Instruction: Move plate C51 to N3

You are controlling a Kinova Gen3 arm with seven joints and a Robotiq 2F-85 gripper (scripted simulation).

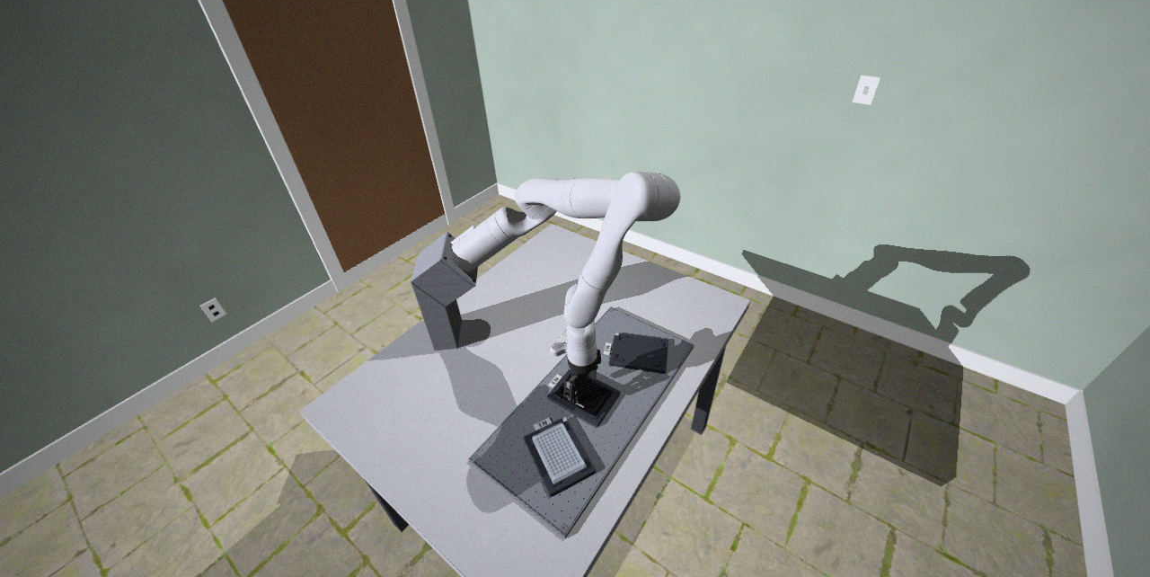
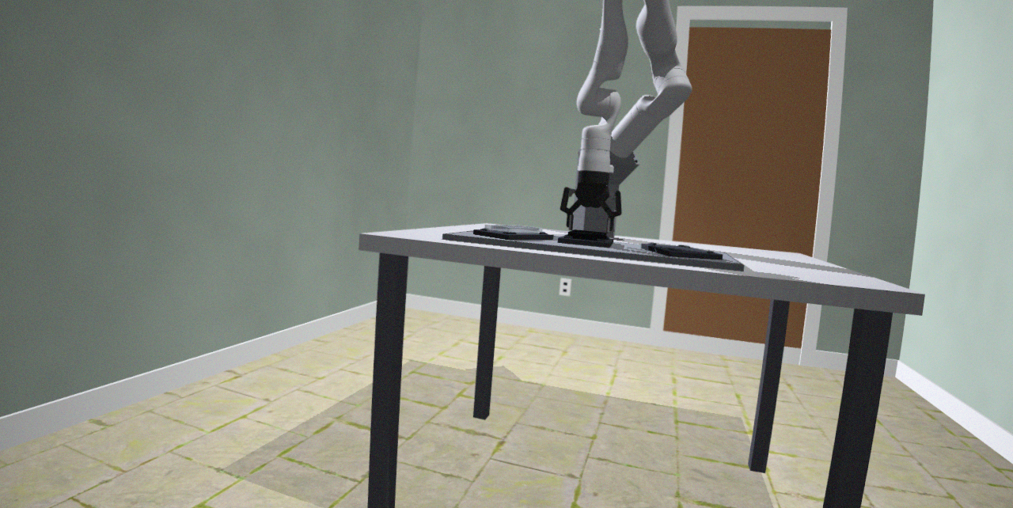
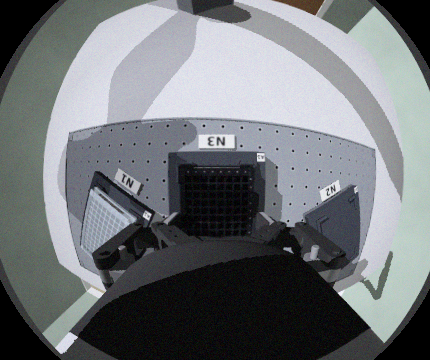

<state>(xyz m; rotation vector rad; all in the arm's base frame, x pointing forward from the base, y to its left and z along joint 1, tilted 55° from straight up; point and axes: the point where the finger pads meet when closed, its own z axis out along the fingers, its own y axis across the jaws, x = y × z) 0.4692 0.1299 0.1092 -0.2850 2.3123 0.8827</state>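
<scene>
The landing nest N3 is 30 mm below my hand. The rest, counted from my hand: plate nest N2 (40 mm behind, 220 mm to the left, 30 mm below); then N2 tag (110 mm behind, 140 mm to the left, 30 mm below); then N3 tag (80 mm behind, 50 mm to the right, 30 mm below).
</scene>
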